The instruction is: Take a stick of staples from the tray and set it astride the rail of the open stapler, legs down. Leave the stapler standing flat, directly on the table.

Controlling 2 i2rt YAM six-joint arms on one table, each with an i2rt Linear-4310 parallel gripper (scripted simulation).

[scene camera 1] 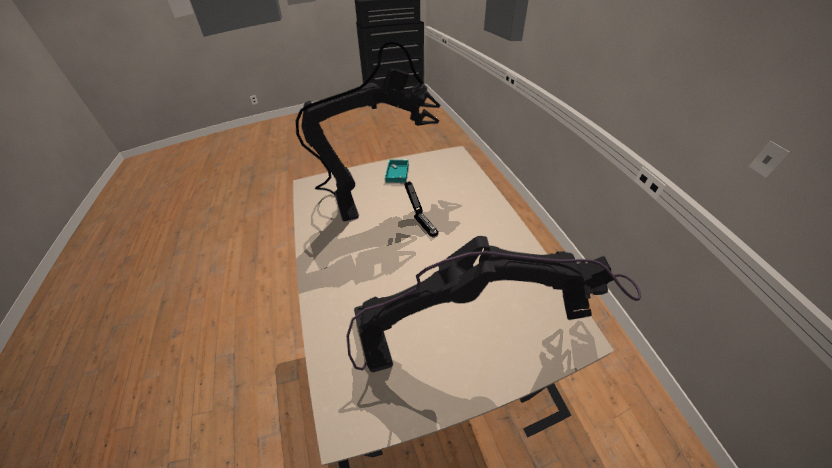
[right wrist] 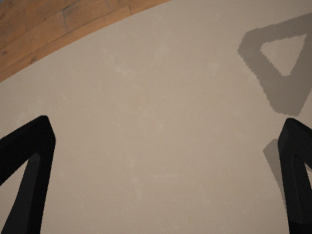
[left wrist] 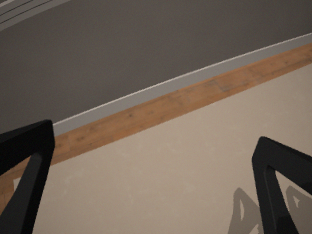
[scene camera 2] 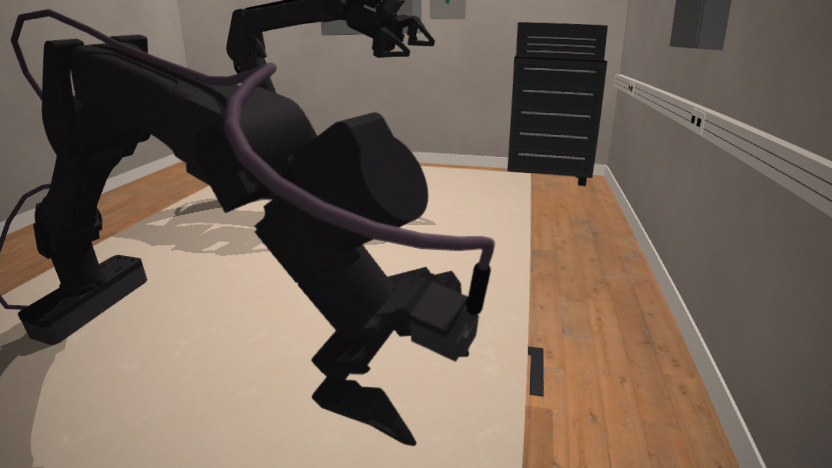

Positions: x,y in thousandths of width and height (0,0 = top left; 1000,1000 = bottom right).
Scene:
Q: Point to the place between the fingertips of the left gripper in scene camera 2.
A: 508,104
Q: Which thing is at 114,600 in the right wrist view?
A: The right gripper.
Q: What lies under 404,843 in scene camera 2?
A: The right gripper.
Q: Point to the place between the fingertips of the left gripper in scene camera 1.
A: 528,245

